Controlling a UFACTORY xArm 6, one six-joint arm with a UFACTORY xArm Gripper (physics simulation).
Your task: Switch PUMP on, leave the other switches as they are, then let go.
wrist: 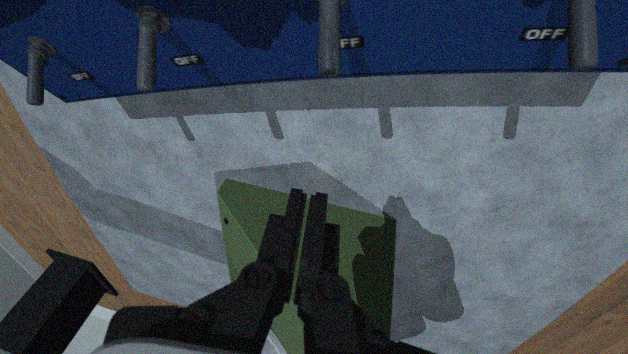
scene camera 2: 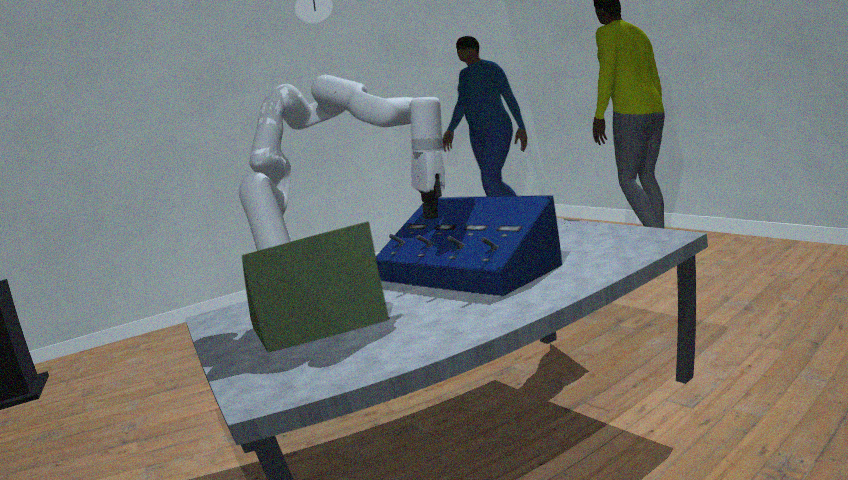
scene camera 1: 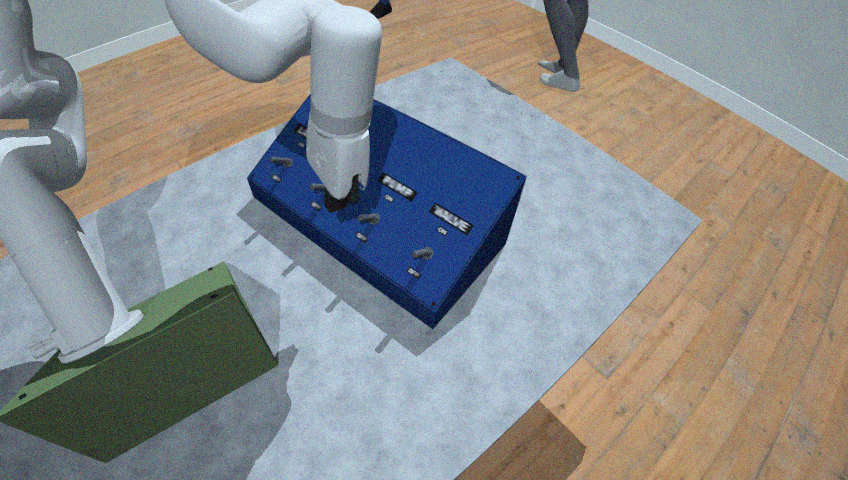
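Pixels of known places: gripper, fingertip midpoint: [wrist: 305,213] [scene camera 2: 430,218] [scene camera 1: 335,206]; arm's base, origin of the base link: [scene camera 2: 284,276] [scene camera 1: 103,338].
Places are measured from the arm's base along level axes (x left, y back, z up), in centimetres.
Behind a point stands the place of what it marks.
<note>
The blue switch panel [scene camera 1: 452,148] {x -6.5, y -63.3, z 4.2 cm} [scene camera 2: 535,237] {x -22.1, y -57.5, z -3.6 cm} [wrist: 270,15] {x -0.9, y -44.7, z -4.9 cm} has four grey levers, all tilted alike toward their OFF labels. The PUMP lever [scene camera 1: 368,218] {x -5.6, y -44.6, z -2.1 cm} [scene camera 2: 455,242] {x -5.4, y -44.6, z -2.8 cm} [wrist: 329,42] {x -5.2, y -44.4, z -1.5 cm} is third, below the PUMP plate [scene camera 1: 397,186] {x -3.7, y -52.7, z -1.0 cm} [scene camera 2: 476,227] {x -3.8, y -52.8, z -1.0 cm}. The FAN lever [scene camera 1: 318,187] {x 6.1, y -42.0, z -1.7 cm} [scene camera 2: 424,241] {x 6.5, y -42.6, z -2.9 cm} [wrist: 147,55] {x 6.5, y -42.8, z -2.1 cm} and LAMP lever [scene camera 1: 280,161] {x 18.1, y -40.6, z -2.4 cm} [scene camera 2: 396,240] {x 18.4, y -40.5, z -2.9 cm} [wrist: 35,75] {x 18.2, y -40.9, z -2.2 cm} are on one side, the VALVE lever [scene camera 1: 422,253] {x -17.4, y -46.4, z -1.9 cm} [scene camera 2: 490,244] {x -17.2, y -46.8, z -2.9 cm} [wrist: 583,37] {x -16.7, y -46.1, z -1.4 cm} on the other. My gripper [scene camera 1: 339,206] {x -5.5, y -38.7, z 4.8 cm} [scene camera 2: 429,215] {x -5.5, y -38.7, z 4.8 cm} [wrist: 305,213] {x -5.5, y -38.7, z 4.8 cm} is shut and empty, over the panel near the FAN and PUMP columns. It hides the FAN plate in scene camera 1.
A green box [scene camera 1: 148,380] {x -11.1, y -3.5, z 1.0 cm} [scene camera 2: 315,285] {x -11.2, y -3.8, z -1.5 cm} [wrist: 375,270] {x -10.6, y -19.3, z -5.6 cm} stands by the arm's base on the grey table [scene camera 1: 380,416] {x -30.2, y -26.6, z -13.9 cm} [scene camera 2: 428,333] {x -29.1, y -19.5, z -13.9 cm} [wrist: 525,190] {x -25.8, y -27.0, z -13.9 cm}. Two people, one in blue [scene camera 2: 484,107] and one in yellow [scene camera 2: 630,65], are behind the table.
</note>
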